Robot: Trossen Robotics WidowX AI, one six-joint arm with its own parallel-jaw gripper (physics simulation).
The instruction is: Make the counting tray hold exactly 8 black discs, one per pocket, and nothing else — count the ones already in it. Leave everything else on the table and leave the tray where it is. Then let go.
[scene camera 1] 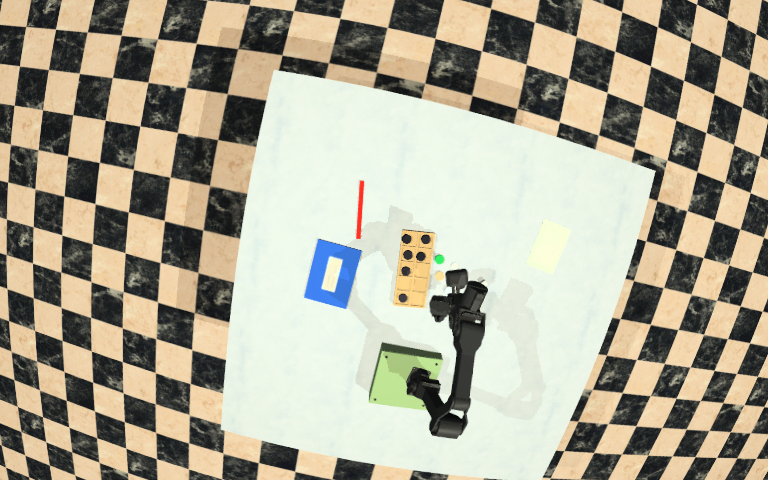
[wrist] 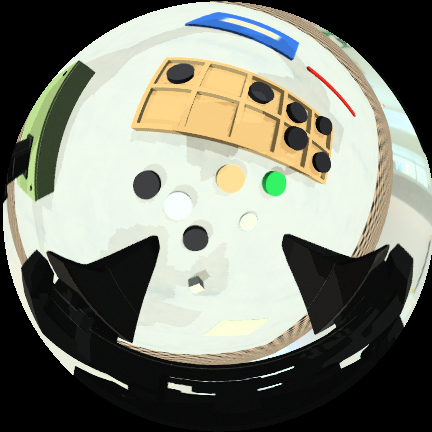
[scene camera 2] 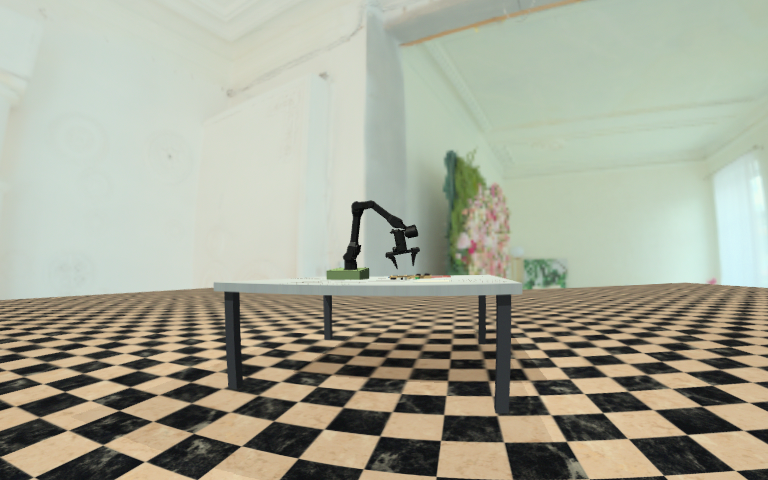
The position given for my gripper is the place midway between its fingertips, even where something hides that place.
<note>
My gripper (scene camera 1: 454,286) is open, holding nothing. Also in view: a tan counting tray (scene camera 1: 415,285).
The tan counting tray is seen too in the wrist view (wrist: 214,105). My gripper also shows in the wrist view (wrist: 221,241).
</note>
